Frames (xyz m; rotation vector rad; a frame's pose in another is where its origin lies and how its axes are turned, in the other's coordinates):
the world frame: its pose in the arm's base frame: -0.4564 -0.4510 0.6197 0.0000 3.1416 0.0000
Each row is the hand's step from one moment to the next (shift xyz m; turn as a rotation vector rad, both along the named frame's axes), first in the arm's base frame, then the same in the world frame.
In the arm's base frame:
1: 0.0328 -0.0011 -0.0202 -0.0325 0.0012 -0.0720
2: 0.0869 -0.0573 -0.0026 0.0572 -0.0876 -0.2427
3: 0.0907 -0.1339 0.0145 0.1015 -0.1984 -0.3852
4: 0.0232 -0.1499 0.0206 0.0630 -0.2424 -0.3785
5: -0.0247 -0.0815 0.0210 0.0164 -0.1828 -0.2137
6: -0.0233 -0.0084 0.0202 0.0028 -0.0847 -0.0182
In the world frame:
1: -0.0328 -0.0011 0.0202 0.0325 0.0012 0.0720
2: -0.0869 -0.0573 0.0026 -0.0572 -0.0876 0.2427
3: -0.0907 -0.1339 -0.0145 -0.1015 -0.1984 0.3852
4: -0.0232 -0.1499 -0.0206 -0.0630 -0.2424 0.3785
5: 0.0247 -0.0815 -0.0210 -0.0164 -0.1828 0.2137
6: 0.0233 -0.0084 -0.0202 -0.0028 -0.0847 0.0182

